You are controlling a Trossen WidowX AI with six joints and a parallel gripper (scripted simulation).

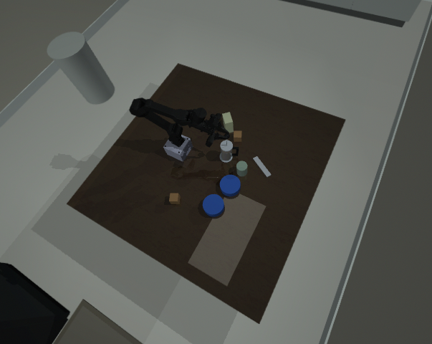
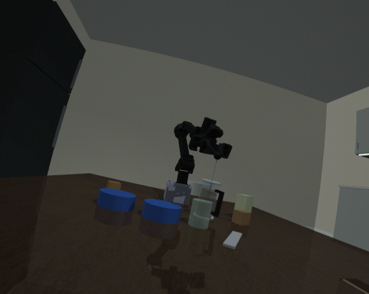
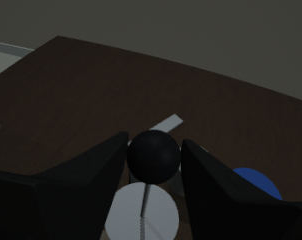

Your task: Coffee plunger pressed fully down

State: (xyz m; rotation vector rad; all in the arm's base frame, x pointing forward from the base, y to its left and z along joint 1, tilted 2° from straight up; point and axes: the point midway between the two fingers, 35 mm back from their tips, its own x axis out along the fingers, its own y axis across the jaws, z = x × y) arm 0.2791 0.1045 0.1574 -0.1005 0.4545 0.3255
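The coffee press lies 130 mm below my gripper tip. From my gripper tip the other things lie so: flat grey bar 240 mm below, 200 mm ahead, 50 mm to the left; pale yellow block 190 mm below, 180 mm to the left, 130 mm behind; pale green cylinder 210 mm below, 110 mm ahead, 40 mm to the right.
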